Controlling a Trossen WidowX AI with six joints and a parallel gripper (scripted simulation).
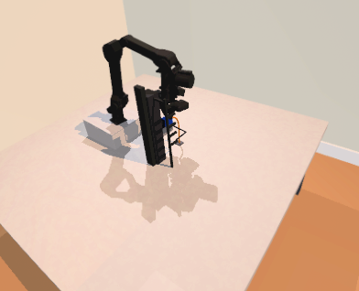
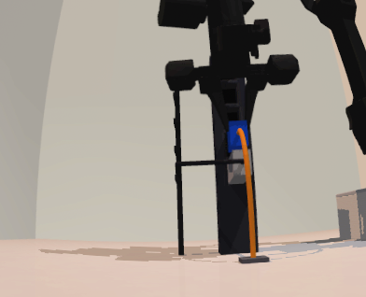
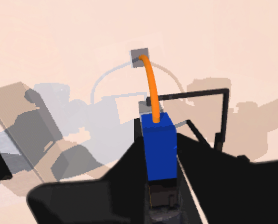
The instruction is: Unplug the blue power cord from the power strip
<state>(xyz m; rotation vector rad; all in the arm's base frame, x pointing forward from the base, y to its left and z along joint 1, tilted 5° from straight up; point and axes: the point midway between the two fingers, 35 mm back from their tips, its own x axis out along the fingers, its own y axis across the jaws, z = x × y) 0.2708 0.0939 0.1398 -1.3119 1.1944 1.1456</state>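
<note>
Now: gripper tip 10 mm short of the blue plug and 30 mm to the left of it. Also, from my gripper tip: grey foot: 10 mm behind, 50 mm to the left, 170 mm below.
</note>
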